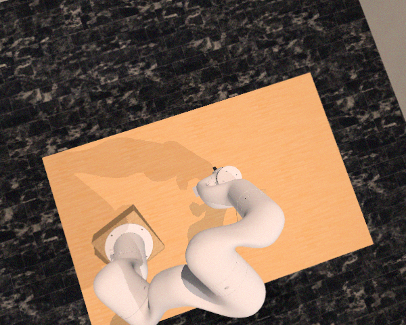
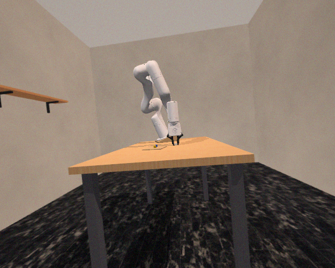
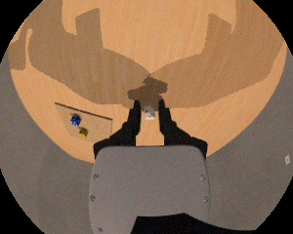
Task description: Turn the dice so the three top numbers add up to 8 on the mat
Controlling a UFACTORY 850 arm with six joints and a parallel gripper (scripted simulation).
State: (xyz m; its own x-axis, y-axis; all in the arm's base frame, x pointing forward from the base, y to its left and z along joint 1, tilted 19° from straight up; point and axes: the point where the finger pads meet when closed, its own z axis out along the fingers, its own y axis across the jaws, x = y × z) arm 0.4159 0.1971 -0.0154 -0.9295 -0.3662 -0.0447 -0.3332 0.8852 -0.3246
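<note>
My hand is 1 cm short of the white die and 1 cm above it. The rest, counted from my hand: tan mat: 13 cm to the right, 12 cm ahead, 2 cm below; then blue die: 14 cm to the right, 7 cm ahead, 1 cm below; then yellow die: 13 cm to the right, 12 cm ahead, 1 cm below.
</note>
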